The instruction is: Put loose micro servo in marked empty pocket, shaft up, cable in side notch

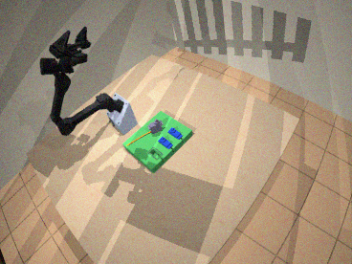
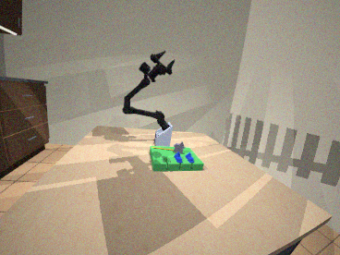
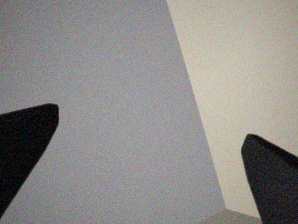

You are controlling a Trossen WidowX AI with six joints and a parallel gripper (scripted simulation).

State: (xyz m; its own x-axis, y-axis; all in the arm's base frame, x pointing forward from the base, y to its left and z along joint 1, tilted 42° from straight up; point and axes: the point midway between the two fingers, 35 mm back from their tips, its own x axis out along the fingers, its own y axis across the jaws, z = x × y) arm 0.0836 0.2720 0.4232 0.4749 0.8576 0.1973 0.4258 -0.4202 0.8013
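The green deck is 130 mm ahead of my gripper tip, 90 mm to the left of it and 650 mm below it.
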